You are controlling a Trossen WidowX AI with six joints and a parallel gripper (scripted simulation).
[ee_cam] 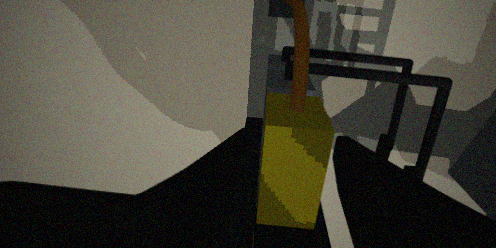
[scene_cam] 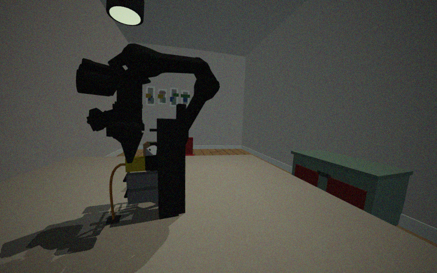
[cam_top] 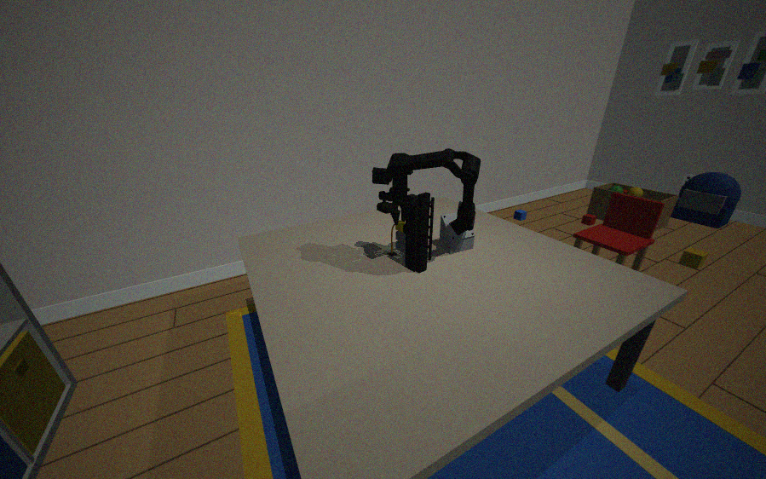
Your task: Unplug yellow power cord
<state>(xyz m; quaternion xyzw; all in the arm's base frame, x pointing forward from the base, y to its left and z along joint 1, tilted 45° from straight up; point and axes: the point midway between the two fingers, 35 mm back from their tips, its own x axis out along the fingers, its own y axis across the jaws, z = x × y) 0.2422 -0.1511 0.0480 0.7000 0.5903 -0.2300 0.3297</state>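
Now: the yellow plug 30 mm to the left of my gripper tip and 10 mm behind it.
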